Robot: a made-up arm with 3 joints. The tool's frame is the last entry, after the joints. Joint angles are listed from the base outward. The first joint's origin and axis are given. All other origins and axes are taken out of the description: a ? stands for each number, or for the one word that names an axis. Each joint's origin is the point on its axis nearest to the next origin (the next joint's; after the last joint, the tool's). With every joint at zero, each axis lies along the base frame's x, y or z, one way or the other. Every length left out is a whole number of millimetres.
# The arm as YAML. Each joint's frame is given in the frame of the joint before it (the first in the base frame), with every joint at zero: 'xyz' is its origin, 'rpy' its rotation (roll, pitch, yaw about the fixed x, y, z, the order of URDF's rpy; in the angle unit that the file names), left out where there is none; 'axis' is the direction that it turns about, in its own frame. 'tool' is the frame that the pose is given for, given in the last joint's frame.
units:
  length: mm
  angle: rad
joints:
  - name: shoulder
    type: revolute
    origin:
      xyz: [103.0, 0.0, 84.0]
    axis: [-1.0, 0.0, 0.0]
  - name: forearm
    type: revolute
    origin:
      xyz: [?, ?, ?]
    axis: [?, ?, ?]
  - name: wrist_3
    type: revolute
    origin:
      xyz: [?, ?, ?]
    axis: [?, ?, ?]
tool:
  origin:
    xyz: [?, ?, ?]
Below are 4 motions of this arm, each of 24 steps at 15 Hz.
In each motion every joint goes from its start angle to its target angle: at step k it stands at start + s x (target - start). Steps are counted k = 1, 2, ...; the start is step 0. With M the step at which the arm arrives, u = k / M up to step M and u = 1 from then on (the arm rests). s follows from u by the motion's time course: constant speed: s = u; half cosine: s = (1 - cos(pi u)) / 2; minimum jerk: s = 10 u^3 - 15 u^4 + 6 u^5.
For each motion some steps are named. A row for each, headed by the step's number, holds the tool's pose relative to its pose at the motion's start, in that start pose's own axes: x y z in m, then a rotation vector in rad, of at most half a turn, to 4 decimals.
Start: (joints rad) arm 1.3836 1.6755 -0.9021
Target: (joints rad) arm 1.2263 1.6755 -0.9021
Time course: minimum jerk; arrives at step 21
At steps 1, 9, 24:
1: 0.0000 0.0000 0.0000 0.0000 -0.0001 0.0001
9: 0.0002 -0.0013 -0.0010 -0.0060 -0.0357 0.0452
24: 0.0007 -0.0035 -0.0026 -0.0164 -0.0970 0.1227

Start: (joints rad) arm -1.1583 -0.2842 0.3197
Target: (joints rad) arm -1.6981 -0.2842 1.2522
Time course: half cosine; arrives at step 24
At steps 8, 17, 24:
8: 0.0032 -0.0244 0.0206 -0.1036 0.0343 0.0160
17: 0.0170 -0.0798 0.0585 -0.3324 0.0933 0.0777
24: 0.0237 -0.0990 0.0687 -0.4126 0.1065 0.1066

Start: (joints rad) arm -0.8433 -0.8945 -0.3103
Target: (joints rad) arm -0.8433 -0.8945 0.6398
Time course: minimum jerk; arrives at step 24
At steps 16, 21, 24:
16: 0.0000 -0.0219 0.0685 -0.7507 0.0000 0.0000
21: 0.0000 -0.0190 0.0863 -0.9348 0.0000 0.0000
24: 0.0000 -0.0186 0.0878 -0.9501 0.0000 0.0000

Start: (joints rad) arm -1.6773 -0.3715 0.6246
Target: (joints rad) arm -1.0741 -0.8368 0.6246
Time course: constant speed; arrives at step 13
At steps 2, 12, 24:
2: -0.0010 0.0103 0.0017 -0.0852 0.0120 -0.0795
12: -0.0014 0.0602 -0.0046 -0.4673 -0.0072 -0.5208
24: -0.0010 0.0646 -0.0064 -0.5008 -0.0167 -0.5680

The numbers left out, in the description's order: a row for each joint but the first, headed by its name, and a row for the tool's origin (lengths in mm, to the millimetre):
forearm: xyz 0.0 11.0 96.0, axis 0.0 0.0 1.0
wrist_3: xyz -26.0 124.0 0.0, axis -1.0 0.0 0.0
tool: xyz 0.0 -76.0 -62.0

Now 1 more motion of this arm.
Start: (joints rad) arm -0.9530 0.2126 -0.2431
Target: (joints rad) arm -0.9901 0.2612 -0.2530
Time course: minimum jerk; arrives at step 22
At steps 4, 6, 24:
4: -0.0001 0.0000 0.0001 0.0021 0.0002 0.0022
6: -0.0004 -0.0001 0.0003 0.0059 0.0005 0.0063
24: -0.0033 -0.0007 0.0022 0.0460 0.0035 0.0492

